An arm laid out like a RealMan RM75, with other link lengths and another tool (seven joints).
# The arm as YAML. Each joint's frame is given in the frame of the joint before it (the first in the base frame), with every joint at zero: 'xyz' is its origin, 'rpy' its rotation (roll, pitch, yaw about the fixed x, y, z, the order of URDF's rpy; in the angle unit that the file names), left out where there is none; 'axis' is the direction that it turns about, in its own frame. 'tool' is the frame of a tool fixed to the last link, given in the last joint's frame.
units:
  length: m
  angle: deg
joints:
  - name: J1
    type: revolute
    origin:
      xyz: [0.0, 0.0, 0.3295]
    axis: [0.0, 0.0, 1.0]
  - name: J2
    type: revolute
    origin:
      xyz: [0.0, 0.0, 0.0]
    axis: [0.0, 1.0, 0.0]
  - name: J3
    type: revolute
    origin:
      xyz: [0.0, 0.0, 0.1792]
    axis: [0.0, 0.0, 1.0]
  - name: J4
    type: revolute
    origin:
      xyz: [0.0, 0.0, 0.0]
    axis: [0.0, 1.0, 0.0]
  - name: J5
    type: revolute
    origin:
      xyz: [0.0, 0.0, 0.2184]
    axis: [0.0, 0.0, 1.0]
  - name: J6
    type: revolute
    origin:
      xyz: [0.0, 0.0, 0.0]
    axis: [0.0, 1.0, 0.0]
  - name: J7
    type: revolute
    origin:
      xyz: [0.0, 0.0, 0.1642]
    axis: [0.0, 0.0, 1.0]
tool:
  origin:
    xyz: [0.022, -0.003, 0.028]
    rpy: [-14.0, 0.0, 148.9]
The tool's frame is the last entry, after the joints.
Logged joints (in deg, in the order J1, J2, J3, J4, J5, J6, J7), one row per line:
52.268, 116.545, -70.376, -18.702, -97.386, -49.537, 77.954
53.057, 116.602, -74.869, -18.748, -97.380, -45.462, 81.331
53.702, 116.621, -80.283, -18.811, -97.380, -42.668, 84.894
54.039, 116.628, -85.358, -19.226, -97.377, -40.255, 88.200
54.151, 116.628, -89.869, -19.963, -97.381, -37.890, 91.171
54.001, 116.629, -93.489, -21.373, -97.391, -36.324, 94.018
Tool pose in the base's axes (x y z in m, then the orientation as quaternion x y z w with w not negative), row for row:
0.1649, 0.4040, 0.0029, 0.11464, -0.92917, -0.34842, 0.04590
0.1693, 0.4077, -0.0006, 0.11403, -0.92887, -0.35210, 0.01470
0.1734, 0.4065, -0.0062, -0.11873, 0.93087, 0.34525, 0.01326
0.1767, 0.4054, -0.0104, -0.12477, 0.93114, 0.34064, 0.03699
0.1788, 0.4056, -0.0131, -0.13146, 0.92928, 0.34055, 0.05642
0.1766, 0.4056, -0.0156, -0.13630, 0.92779, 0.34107, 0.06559
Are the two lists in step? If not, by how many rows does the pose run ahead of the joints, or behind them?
They are in step.
